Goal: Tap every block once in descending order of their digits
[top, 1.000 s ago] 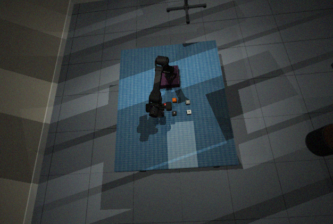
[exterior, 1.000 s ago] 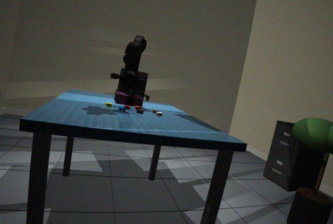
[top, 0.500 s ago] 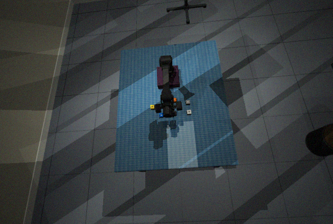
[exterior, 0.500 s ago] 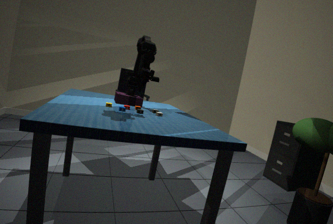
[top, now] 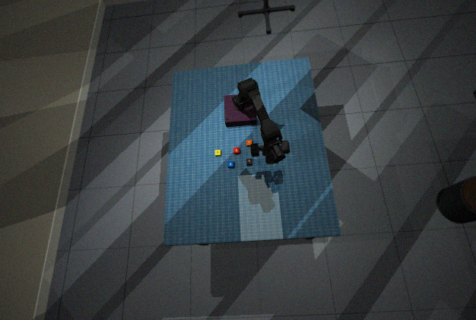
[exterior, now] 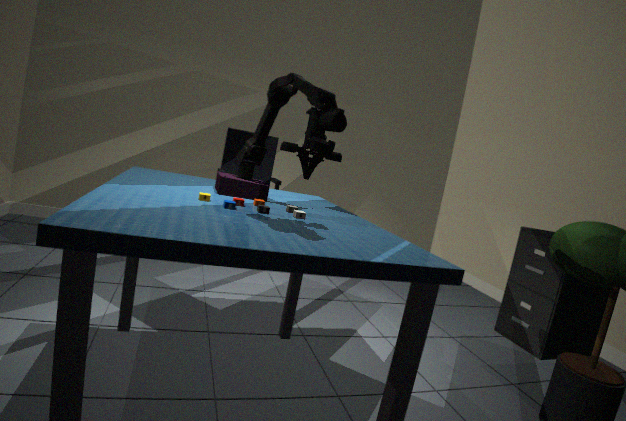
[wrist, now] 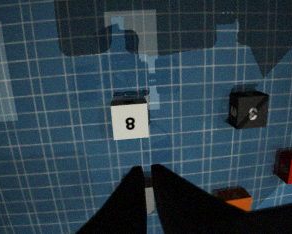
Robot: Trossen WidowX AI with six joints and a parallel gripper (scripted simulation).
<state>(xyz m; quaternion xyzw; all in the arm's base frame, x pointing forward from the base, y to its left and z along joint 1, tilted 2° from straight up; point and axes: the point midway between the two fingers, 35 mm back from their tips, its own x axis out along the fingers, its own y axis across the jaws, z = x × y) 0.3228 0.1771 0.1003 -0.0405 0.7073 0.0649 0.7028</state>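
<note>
Now: gripper tip 110 mm above the white block and 10 mm past it. Round my gripper tip: black block: 110 mm to the right, 110 mm below, 10 mm ahead; then orange block: 120 mm to the right, 110 mm below, 110 mm behind; then grey block: 110 mm below, 90 mm behind, 10 mm to the right.
</note>
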